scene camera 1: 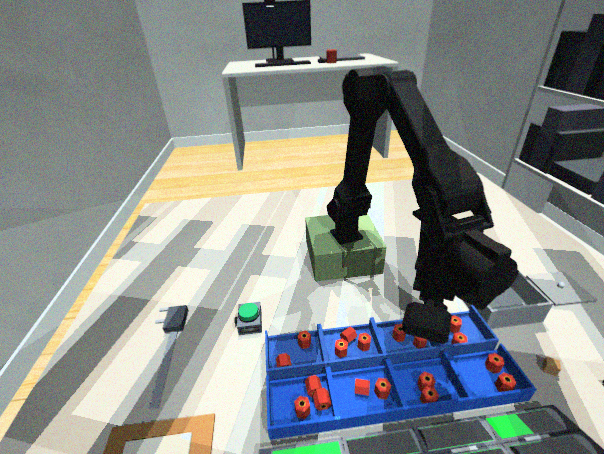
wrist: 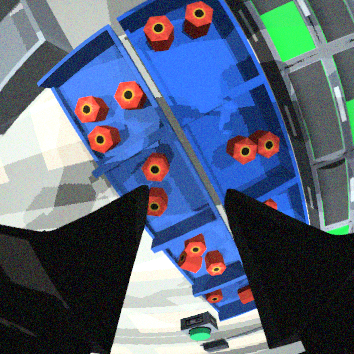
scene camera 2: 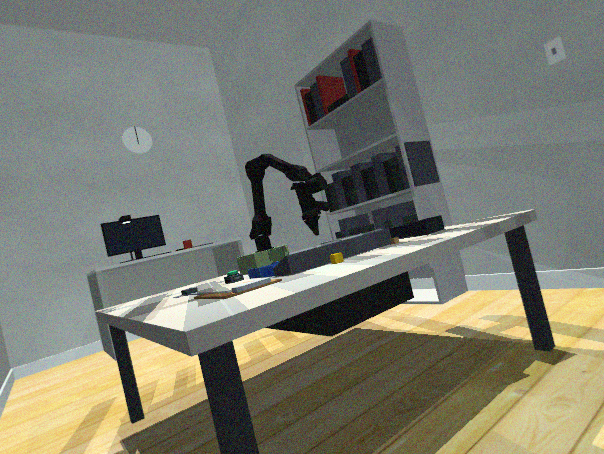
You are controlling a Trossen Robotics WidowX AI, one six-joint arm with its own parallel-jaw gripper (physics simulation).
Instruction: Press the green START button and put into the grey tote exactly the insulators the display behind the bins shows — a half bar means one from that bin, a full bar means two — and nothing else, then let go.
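Places are measured from the arm's base along level axes (x ahead, y left, z up), in millimetres.
Where they show: gripper, fingertip midpoint: [wrist: 187, 194] [scene camera 2: 317, 235]; arm's base at its link origin: [scene camera 1: 346, 234] [scene camera 2: 264, 250].
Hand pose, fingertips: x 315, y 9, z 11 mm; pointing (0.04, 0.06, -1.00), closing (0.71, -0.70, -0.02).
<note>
Things, the pixels of their top centre, and the offset from my fingertips. "spot": a spot on its surface instead.
- upright red insulator at its top centre: [wrist: 154, 169] [scene camera 1: 421, 335] dy +14, dx -23, dz -64 mm
- grey tote at its top centre: [scene camera 1: 498, 281] [scene camera 2: 341, 238] dy +239, dx -70, dz -40 mm
- START button at its top centre: [scene camera 1: 248, 308] [wrist: 200, 337] [scene camera 2: 232, 271] dy -288, dx -198, dz -54 mm
- black plug at a spot on its surface: [scene camera 1: 175, 318] spot: dy -441, dx -247, dz -75 mm
- brown frame at a spot on its surface: [scene camera 1: 205, 432] spot: dy -397, dx +2, dz -88 mm
- brown block at its top centre: [scene camera 1: 553, 362] dy +202, dx +99, dz -74 mm
- yellow cube at its top centre: [scene camera 2: 335, 253] dy -219, dx +240, dz -67 mm
My gripper [scene camera 1: 427, 327] [scene camera 2: 315, 232] [wrist: 187, 194] is part open and empty. It points down above the blue bins [scene camera 1: 350, 421], over the row nearer the arm's base. The wrist view shows an upright red insulator [wrist: 155, 167] near the left fingertip, and another partly hidden by that finger. Several other insulators stand or lie in the two rows of bins. The grey tote [scene camera 1: 520, 315] [wrist: 30, 70] stands beside the bins' far end; its floor is largely hidden. The START button [scene camera 1: 248, 312] [scene camera 2: 233, 273] [wrist: 200, 334] is green. The display [scene camera 1: 380, 442] [wrist: 312, 105] shows green bars, partly cut off.
A green block [scene camera 1: 330, 260] carries the arm. A black plug [scene camera 1: 175, 318] with a cable and a brown frame [scene camera 1: 205, 432] lie left. A plate with a knob [scene camera 1: 565, 265] lies beyond the tote. A brown block [scene camera 1: 552, 365] and yellow cube [scene camera 2: 336, 258] are on the table.
</note>
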